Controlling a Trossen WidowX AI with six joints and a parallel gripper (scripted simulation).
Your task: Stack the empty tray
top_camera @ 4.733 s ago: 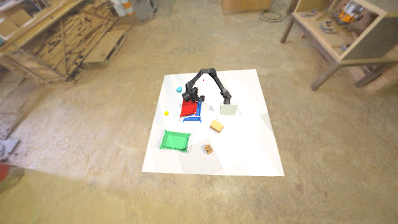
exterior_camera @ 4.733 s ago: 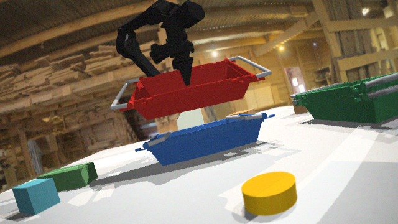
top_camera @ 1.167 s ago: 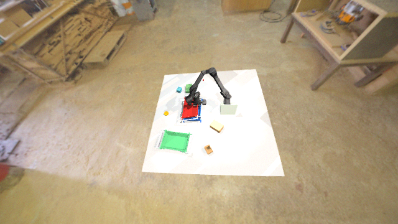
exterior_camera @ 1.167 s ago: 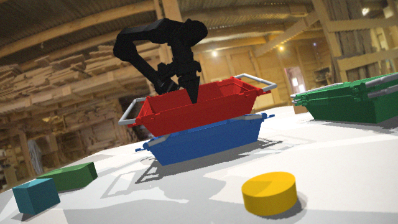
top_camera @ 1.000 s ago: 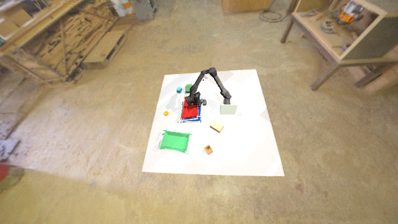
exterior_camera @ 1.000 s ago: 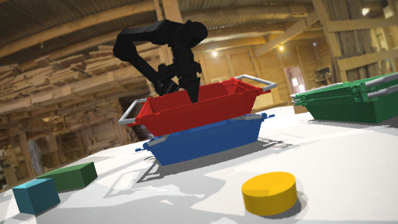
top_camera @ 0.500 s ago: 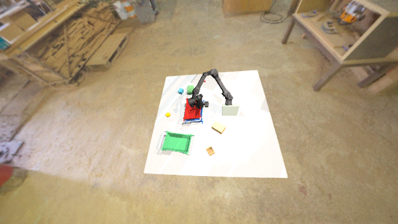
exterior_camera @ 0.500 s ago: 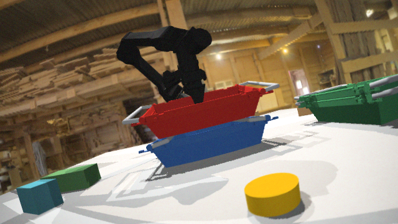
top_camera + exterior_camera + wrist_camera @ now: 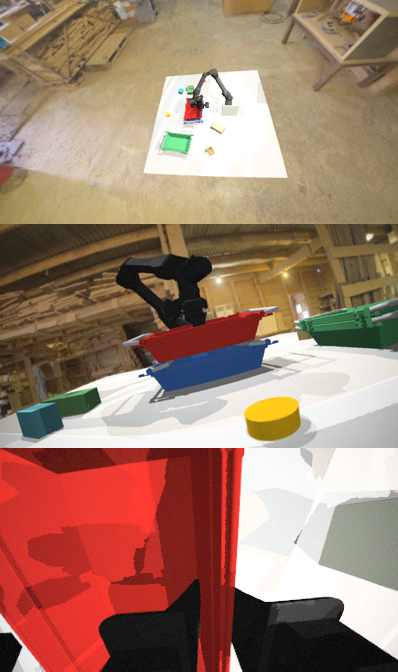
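My gripper tip is 80 mm short of the red tray and 20 mm below it. The rest, counted from my gripper tip: tan block (190 mm behind, 180 mm to the left, 60 mm below); green block (170 mm ahead, 340 mm to the right, 70 mm below); yellow disc (410 mm ahead, 20 mm to the left, 90 mm below).
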